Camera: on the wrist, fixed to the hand. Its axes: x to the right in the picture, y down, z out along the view.
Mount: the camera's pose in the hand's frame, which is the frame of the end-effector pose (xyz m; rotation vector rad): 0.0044 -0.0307 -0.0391 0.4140 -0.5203 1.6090
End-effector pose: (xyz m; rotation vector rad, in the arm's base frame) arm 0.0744 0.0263 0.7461 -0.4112 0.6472 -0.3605
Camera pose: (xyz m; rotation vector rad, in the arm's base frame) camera 0.0466 -0.0120 0.7302 0.4667 0.2199 1.1076
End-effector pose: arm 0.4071 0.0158 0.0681 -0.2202 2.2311 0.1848
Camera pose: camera 0.3815 -0.0227 0.0870 1.6614 1.3720 0.5204
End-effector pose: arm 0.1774 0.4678 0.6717 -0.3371 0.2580 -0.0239
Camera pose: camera 0.1723 0.4259 0.6451 0.3516 -0.0553 1.5562
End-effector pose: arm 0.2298 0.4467 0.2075 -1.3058 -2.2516 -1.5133
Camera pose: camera 0.1921 0.4140 0.2077 -2.4072 -0.7447 -0.1124
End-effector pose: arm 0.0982 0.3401 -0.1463 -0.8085 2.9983 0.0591
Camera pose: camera 0.1089 0.3096 -0.1083 1.4095 2.1748 -0.2462
